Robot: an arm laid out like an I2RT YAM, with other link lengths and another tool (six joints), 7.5 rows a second.
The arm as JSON. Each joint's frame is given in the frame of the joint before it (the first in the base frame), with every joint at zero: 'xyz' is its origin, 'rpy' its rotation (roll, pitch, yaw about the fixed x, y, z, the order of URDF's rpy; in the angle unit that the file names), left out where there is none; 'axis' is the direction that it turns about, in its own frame. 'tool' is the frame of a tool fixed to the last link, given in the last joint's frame.
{
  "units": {
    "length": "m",
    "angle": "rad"
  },
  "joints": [
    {
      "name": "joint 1",
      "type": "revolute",
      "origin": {
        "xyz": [
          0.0,
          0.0,
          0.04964
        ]
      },
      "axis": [
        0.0,
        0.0,
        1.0
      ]
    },
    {
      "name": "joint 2",
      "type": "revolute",
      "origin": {
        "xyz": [
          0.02,
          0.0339,
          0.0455
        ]
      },
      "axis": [
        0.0,
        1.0,
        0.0
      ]
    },
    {
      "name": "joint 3",
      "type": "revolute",
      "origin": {
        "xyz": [
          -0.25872,
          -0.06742,
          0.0
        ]
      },
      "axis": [
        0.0,
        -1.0,
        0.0
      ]
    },
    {
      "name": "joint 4",
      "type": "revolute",
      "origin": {
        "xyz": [
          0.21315,
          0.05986,
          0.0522
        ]
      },
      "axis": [
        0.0,
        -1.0,
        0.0
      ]
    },
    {
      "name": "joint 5",
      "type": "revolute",
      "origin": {
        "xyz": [
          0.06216,
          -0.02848,
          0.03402
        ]
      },
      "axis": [
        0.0,
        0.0,
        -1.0
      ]
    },
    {
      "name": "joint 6",
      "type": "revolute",
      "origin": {
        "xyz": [
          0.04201,
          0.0,
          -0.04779
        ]
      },
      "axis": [
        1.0,
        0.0,
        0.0
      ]
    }
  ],
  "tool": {
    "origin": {
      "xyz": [
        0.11,
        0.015,
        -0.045
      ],
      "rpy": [
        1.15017,
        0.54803,
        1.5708
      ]
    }
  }
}
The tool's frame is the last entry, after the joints.
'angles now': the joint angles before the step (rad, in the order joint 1, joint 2, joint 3, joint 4, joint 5, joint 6). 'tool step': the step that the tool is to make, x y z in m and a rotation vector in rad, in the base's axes. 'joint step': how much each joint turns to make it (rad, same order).
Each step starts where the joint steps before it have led.
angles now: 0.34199, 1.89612, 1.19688, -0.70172, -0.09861, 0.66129
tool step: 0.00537, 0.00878, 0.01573, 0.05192, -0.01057, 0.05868
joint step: -0.00075, 0.00001, 0.06601, -0.04502, -0.05531, -0.05072
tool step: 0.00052, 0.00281, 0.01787, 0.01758, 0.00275, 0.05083
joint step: -0.00001, -0.00650, 0.07244, -0.08353, -0.02671, -0.04732
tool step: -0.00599, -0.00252, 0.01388, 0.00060, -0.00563, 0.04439
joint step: 0.00001, -0.03128, 0.02366, -0.05760, -0.00686, -0.04462
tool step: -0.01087, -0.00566, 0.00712, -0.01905, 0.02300, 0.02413
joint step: -0.00002, -0.02366, 0.00342, -0.05989, 0.00609, -0.02596
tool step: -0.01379, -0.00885, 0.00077, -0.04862, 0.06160, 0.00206
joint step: 0.00003, -0.00113, 0.00116, -0.07745, 0.02481, -0.00494
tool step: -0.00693, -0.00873, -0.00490, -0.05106, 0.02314, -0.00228
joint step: -0.00003, -0.00153, -0.02098, -0.01945, 0.04043, -0.00002
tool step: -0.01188, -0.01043, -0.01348, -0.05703, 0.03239, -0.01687
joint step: 0.00000, -0.00456, -0.07019, 0.01756, 0.04311, 0.01640
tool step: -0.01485, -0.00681, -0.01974, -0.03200, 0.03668, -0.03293
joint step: 0.00001, -0.00077, -0.10488, 0.06100, 0.01679, 0.03358
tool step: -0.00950, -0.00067, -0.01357, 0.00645, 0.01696, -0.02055
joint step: 0.00001, 0.00000, -0.07554, 0.06297, -0.01298, 0.01984
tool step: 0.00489, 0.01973, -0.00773, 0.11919, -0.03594, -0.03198
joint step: 0.00494, -0.00229, -0.05305, 0.12894, -0.10109, 0.03432
